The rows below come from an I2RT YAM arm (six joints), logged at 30 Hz.
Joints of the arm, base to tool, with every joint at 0 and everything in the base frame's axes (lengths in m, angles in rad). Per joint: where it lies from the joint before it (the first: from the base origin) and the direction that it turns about. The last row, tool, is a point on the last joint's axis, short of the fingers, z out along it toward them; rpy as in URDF.
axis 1: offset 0 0 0.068 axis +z
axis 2: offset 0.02 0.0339 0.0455 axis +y
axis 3: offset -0.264 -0.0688 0 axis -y
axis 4: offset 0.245 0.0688 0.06 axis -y
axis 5: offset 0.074 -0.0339 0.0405 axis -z
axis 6: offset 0.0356 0 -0.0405 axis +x
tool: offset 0 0 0 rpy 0 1.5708 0
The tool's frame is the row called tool.
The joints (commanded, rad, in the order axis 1, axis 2, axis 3, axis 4, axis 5, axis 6), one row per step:
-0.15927 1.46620 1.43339 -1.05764 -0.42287 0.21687
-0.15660 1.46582 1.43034 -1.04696 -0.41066 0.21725
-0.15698 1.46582 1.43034 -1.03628 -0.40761 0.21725
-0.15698 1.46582 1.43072 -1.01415 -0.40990 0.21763
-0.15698 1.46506 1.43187 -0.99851 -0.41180 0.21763
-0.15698 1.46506 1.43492 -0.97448 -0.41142 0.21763
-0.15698 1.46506 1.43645 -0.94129 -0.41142 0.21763
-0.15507 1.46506 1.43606 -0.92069 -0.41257 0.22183
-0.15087 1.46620 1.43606 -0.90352 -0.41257 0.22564
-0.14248 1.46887 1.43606 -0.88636 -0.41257 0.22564
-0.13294 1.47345 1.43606 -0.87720 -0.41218 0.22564
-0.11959 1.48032 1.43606 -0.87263 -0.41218 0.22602
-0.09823 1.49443 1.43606 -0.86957 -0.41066 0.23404
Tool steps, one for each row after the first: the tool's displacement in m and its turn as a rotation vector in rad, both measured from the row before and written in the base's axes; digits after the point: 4 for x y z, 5 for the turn. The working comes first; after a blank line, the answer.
Tool pose at each row, in the base's axes (x y z in m, rotation vector in rad; the steps are taken from these numbers as rounded here):
0.2871 -0.0313 0.3336 0.35419 2.59695 0.58003
0.2880 -0.0311 0.3331 0.35233 2.59241 0.56363
0.2890 -0.0315 0.3336 0.34951 2.58296 0.55769
0.2910 -0.0317 0.3349 0.33988 2.56197 0.55703
0.2923 -0.0318 0.3364 0.33194 2.54560 0.55651
0.2946 -0.0322 0.3386 0.32105 2.52079 0.55140
0.2976 -0.0327 0.3410 0.30704 2.48888 0.54545
0.2994 -0.0324 0.3422 0.30138 2.47057 0.54597
0.3013 -0.0314 0.3430 0.29463 2.45687 0.54665
0.3036 -0.0291 0.3433 0.27873 2.44575 0.54787
0.3056 -0.0265 0.3426 0.26559 2.44405 0.55079
0.3079 -0.0226 0.3409 0.25079 2.44960 0.55708
0.3118 -0.0164 0.3370 0.23966 2.46555 0.56932

0.0009 0.0002 -0.0005 -0.01175 -0.00608 -0.00332
0.0010 -0.0004 0.0005 -0.00432 -0.01014 -0.00183
0.0020 -0.0002 0.0013 -0.00135 -0.02242 0.00081
0.0013 -0.0001 0.0015 -0.00113 -0.01759 0.00097
0.0023 -0.0004 0.0022 -0.00455 -0.02670 -0.00020
0.0030 -0.0005 0.0024 -0.00543 -0.03429 0.00000
0.0018 0.0003 0.0012 0.00023 -0.01879 -0.00058
0.0019 0.0010 0.0008 -0.00018 -0.01465 0.00137
0.0023 0.0023 0.0003 -0.00212 -0.01433 0.00840
0.0020 0.0026 -0.0007 -0.00093 -0.00449 0.00930
0.0023 0.0039 -0.0017 0.00052 0.00240 0.01307
0.0039 0.0062 -0.0039 0.00476 0.01383 0.01458

